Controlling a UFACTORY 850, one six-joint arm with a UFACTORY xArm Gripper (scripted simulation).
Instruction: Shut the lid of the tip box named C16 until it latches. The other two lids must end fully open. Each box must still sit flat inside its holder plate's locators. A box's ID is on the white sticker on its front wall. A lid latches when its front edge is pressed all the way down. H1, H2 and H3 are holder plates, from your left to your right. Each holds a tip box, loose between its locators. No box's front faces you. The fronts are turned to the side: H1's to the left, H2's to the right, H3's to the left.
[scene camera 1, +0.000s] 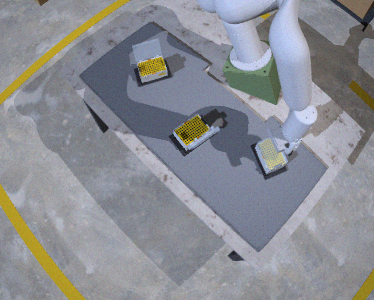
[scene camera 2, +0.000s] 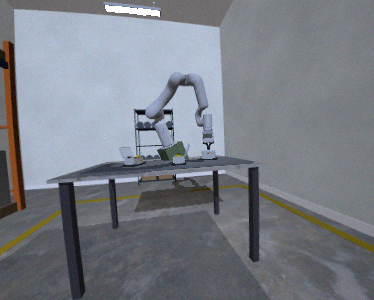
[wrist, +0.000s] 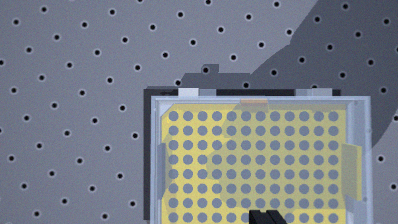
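Observation:
Looking through the wrist view, I can see a dark holder plate (wrist: 148, 93).

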